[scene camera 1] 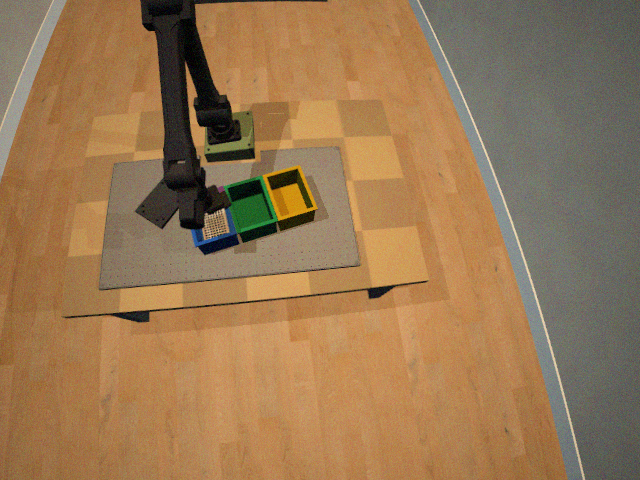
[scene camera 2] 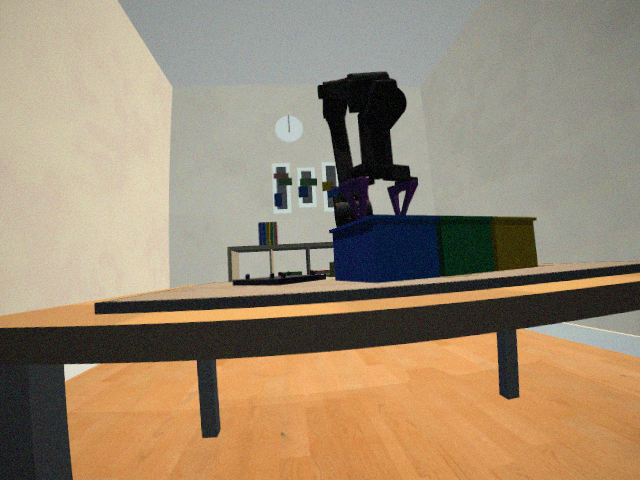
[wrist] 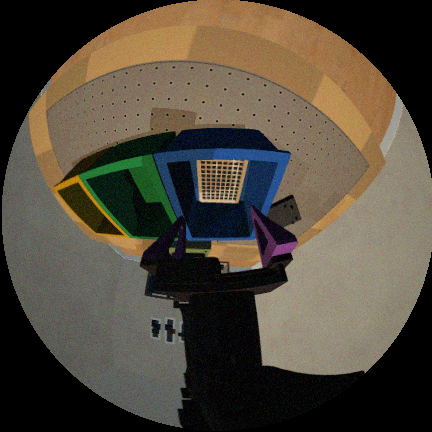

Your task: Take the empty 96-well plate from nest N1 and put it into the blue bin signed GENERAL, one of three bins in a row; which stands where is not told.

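Frame: origin at the arm's base, x right, y ahead, z up, level; centimetres.
Where they show: gripper, fingertip midpoint: (scene camera 1: 211, 214) (wrist: 216, 213); arm's base at its link origin: (scene camera 1: 224, 133) (wrist: 188, 256).
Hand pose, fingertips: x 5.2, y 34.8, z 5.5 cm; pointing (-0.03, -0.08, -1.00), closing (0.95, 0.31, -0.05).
Observation:
Each offset is from my fingertips to the top centre of the thing. "spot": to the spot under its first point. Level surfaces: height alone.
The pale 96-well plate {dx +0.8, dy -0.1, dz -8.2 cm} (scene camera 1: 216, 225) (wrist: 221, 181) lies inside the blue bin {spot: dx -1.5, dy +8.0, dz -6.9 cm} (scene camera 1: 222, 245) (scene camera 2: 387, 248) (wrist: 225, 153), below its rim and apart from my fingers. In scene camera 2 the bin's walls hide it. My gripper (scene camera 2: 381, 212) (wrist: 216, 213) is open, with nothing between its purple fingers. The fingertips are over the blue bin, at about rim height in scene camera 2. The dark flat base {dx +18.1, dy -12.3, dz -8.0 cm} (scene camera 1: 156, 207) (scene camera 2: 279, 280) (wrist: 286, 212) beside the bin, which looks like nest N1, carries no plate. No sign or label is readable.
The green bin (scene camera 1: 258, 232) (scene camera 2: 465, 248) (wrist: 142, 161) adjoins the blue one, and the yellow bin {spot: dx -26.2, dy +3.6, dz -5.6 cm} (scene camera 1: 297, 220) (scene camera 2: 514, 248) stands beyond it. All stand on a grey perforated mat {dz -10.2 cm} (scene camera 1: 310, 253). The arm's green mount (scene camera 1: 248, 146) is behind them.

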